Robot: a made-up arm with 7 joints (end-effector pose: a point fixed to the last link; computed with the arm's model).
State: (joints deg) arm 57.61 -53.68 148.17 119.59 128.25 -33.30 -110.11
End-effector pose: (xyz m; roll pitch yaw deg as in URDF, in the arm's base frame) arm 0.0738 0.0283 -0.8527 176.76 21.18 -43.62
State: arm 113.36 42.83 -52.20 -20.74 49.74 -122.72 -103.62
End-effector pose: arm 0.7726 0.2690 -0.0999 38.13 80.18 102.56
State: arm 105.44 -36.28 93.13 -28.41 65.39 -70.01 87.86
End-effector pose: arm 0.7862 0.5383 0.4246 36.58 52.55 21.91
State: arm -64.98 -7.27 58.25 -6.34 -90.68 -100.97 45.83
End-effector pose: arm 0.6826 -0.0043 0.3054 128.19 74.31 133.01
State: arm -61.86 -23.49 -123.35 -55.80 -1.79 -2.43 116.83
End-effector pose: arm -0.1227 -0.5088 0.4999 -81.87 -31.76 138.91
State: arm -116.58 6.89 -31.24 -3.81 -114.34 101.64 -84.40
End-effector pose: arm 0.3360 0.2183 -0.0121 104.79 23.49 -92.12
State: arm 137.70 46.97 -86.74 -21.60 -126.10 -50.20 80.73
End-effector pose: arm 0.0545 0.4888 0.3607 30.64 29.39 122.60
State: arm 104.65 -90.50 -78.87 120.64 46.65 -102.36 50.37
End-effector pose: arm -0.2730 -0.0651 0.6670 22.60 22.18 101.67
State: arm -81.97 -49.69 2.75 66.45 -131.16 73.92 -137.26
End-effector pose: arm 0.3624 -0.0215 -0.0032 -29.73 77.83 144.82
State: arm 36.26 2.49 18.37 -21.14 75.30 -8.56 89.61
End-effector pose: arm 0.0145 0.4006 0.1004 -22.46 52.24 59.12
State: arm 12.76 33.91 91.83 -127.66 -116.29 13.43 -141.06
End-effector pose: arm -0.2219 -0.0740 -0.1844 -13.83 61.43 -15.35
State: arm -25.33 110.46 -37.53 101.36 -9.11 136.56 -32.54
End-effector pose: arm -0.1690 0.5097 0.2600 -64.28 9.80 -101.12
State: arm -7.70 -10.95 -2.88 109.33 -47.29 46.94 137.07
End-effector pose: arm 0.0125 -0.0176 -0.1700 40.69 -23.58 77.34
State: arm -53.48 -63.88 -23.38 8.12 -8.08 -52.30 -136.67
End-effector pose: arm -0.0361 0.3278 0.5324 13.79 -35.42 -114.01
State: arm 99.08 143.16 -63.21 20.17 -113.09 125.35 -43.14
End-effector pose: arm -0.2564 0.6706 0.0422 -100.71 -19.03 -76.16
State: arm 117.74 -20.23 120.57 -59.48 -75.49 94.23 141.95
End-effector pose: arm 0.4508 0.7497 0.0871 -143.42 -13.42 88.75
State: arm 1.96 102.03 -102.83 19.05 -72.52 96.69 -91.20
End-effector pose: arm 0.2553 -0.3753 -0.3425 13.82 -20.57 90.33
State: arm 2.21 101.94 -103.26 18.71 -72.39 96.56 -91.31
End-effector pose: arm 0.2543 -0.3787 -0.3429 13.68 -20.40 90.00
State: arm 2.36 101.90 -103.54 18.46 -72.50 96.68 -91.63
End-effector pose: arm 0.2534 -0.3813 -0.3443 13.98 -20.16 89.32
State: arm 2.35 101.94 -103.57 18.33 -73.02 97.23 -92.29
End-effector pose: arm 0.2523 -0.3828 -0.3476 15.02 -19.77 88.08
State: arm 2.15 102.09 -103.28 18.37 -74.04 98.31 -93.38
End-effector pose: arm 0.2511 -0.3825 -0.3532 16.96 -19.16 86.15
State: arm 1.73 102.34 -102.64 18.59 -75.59 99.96 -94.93
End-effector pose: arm 0.2495 -0.3804 -0.3611 19.81 -18.22 83.55
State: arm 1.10 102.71 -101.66 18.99 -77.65 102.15 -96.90
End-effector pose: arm 0.2470 -0.3766 -0.3715 23.49 -16.83 80.39
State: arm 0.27 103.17 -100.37 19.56 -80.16 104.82 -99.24
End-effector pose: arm 0.2431 -0.3712 -0.3840 27.81 -14.88 76.86
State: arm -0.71 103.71 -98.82 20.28 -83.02 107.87 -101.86
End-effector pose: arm 0.2372 -0.3642 -0.3983 32.56 -12.34 73.21
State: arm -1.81 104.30 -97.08 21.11 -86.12 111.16 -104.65
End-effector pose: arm 0.2291 -0.3561 -0.4137 37.45 -9.22 69.68
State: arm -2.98 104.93 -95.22 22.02 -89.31 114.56 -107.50
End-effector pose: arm 0.2184 -0.3470 -0.4295 42.29 -5.64 66.50
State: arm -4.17 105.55 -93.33 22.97 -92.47 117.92 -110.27
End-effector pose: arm 0.2057 -0.3375 -0.4449 46.87 -1.80 63.83
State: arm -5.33 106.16 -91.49 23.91 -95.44 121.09 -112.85
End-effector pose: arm 0.1914 -0.3279 -0.4591 51.09 2.06 61.76
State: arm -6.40 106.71 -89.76 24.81 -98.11 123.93 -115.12
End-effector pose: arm 0.1767 -0.3184 -0.4716 54.81 5.66 60.29
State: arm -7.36 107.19 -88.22 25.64 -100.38 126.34 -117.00
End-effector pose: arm 0.1627 -0.3097 -0.4817 57.97 8.79 59.36
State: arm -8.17 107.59 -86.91 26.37 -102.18 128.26 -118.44
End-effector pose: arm 0.1503 -0.3019 -0.4895 60.55 11.27 58.89
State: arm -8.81 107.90 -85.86 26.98 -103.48 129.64 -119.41
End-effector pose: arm 0.1404 -0.2953 -0.4949 62.48 13.01 58.74
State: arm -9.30 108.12 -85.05 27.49 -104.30 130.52 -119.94
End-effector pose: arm 0.1334 -0.2898 -0.4982 63.82 14.00 58.85
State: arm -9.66 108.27 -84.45 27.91 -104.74 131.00 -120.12
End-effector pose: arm 0.1289 -0.2852 -0.4998 64.67 14.40 59.10
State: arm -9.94 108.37 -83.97 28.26 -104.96 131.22 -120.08
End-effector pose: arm 0.1260 -0.2814 -0.5004 65.19 14.43 59.42
